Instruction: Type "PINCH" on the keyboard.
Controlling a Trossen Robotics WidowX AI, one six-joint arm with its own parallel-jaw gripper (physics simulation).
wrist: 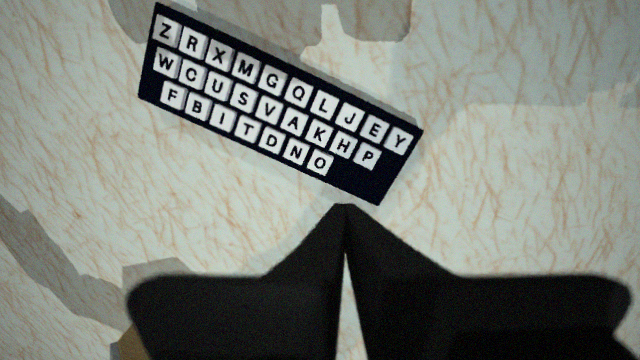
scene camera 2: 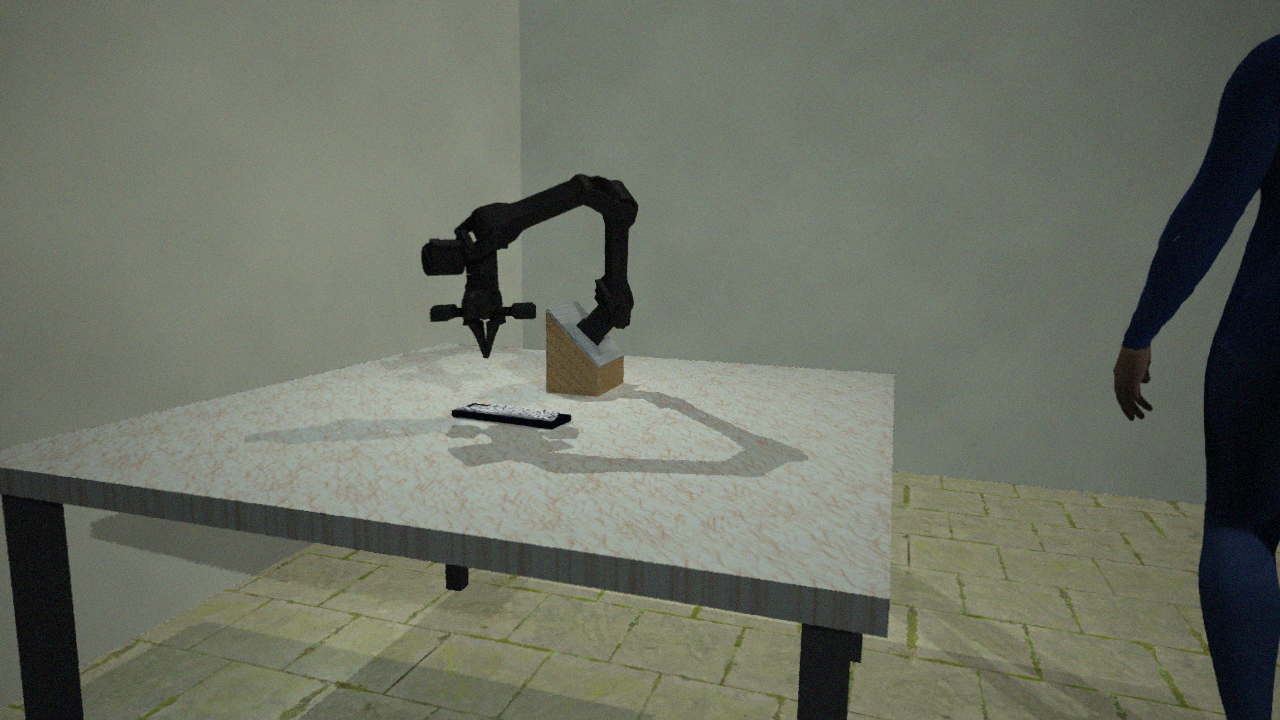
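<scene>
A dark keyboard with white letter keys lies flat on the table, slanted in the wrist view. The P key is at the right end of the middle row. The I key, N key, C key and H key show uncovered. My gripper is shut and empty, pointing down. It hangs well above the table, apart from the keyboard. In the wrist view its tips appear just below the keyboard's lower right edge, and they cover no keys.
The arm's base stands on a wooden wedge block on the speckled table, behind the keyboard. Shadows of the arm fall across the table. A person in blue stands at the right, beyond the table's edge. Walls rise behind and at the left.
</scene>
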